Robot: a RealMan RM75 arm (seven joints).
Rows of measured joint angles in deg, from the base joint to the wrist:
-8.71, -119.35, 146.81, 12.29, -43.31, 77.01, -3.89
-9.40, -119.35, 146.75, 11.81, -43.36, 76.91, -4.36
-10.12, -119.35, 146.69, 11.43, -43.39, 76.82, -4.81
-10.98, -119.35, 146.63, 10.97, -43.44, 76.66, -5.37
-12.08, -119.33, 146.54, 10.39, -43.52, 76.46, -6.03
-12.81, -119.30, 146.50, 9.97, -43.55, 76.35, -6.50
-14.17, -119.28, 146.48, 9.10, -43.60, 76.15, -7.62
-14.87, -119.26, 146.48, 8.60, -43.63, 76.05, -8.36
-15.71, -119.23, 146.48, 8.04, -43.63, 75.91, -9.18
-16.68, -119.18, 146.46, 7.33, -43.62, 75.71, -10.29
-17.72, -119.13, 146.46, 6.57, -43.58, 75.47, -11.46
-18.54, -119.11, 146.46, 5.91, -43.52, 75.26, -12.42
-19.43, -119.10, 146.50, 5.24, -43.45, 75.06, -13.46
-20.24, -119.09, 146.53, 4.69, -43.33, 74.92, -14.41
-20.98, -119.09, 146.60, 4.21, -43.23, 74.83, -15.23
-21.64, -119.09, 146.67, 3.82, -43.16, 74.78, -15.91
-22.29, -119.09, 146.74, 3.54, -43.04, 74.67, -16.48
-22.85, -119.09, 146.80, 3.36, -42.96, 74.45, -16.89
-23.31, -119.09, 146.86, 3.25, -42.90, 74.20, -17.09
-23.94, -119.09, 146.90, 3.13, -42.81, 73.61, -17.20
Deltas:
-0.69, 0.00, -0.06, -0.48, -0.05, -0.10, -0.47
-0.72, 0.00, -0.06, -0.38, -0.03, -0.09, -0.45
-0.86, 0.00, -0.06, -0.46, -0.05, -0.16, -0.56
-1.10, 0.02, -0.09, -0.58, -0.08, -0.20, -0.66
-0.73, 0.03, -0.04, -0.42, -0.03, -0.11, -0.47
-1.36, 0.02, -0.02, -0.87, -0.05, -0.20, -1.12
-0.70, 0.02, 0.00, -0.50, -0.03, -0.10, -0.74
-0.84, 0.03, 0.00, -0.56, 0.00, -0.14, -0.82
-0.97, 0.05, -0.02, -0.71, 0.01, -0.20, -1.11
-1.04, 0.05, 0.00, -0.76, 0.04, -0.24, -1.17
-0.82, 0.02, 0.00, -0.66, 0.06, -0.21, -0.96
-0.89, 0.01, 0.04, -0.67, 0.07, -0.20, -1.04
-0.81, 0.01, 0.03, -0.55, 0.12, -0.14, -0.95
-0.74, 0.00, 0.07, -0.48, 0.10, -0.09, -0.82
-0.66, 0.00, 0.07, -0.39, 0.07, -0.05, -0.68
-0.65, 0.00, 0.07, -0.28, 0.12, -0.11, -0.57
-0.56, 0.00, 0.06, -0.18, 0.08, -0.22, -0.41
-0.46, 0.00, 0.06, -0.11, 0.06, -0.25, -0.20
-0.63, 0.00, 0.04, -0.12, 0.09, -0.59, -0.11

